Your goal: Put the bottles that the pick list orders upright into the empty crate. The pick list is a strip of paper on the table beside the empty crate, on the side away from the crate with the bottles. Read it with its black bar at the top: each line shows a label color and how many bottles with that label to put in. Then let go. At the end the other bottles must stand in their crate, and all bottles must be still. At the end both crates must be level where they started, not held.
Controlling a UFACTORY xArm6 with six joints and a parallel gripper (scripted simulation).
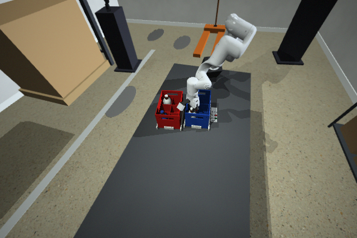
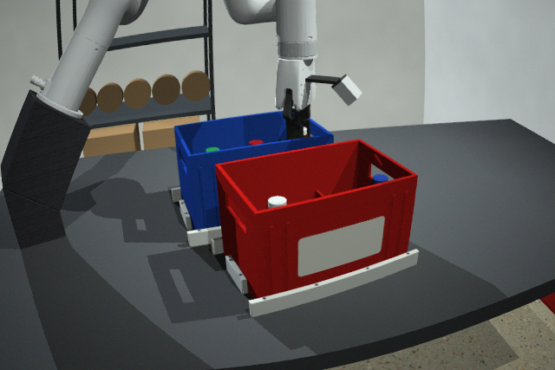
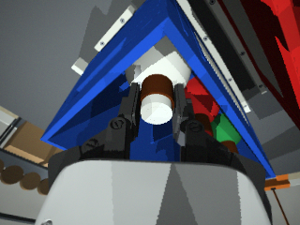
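The white-capped bottle lies 70 mm below my hand. Round my hand: red-capped bottle (80 mm below, 80 mm behind); blue crate (90 mm below, 90 mm behind, 40 mm to the left); green-capped bottle (170 mm behind, 80 mm below).
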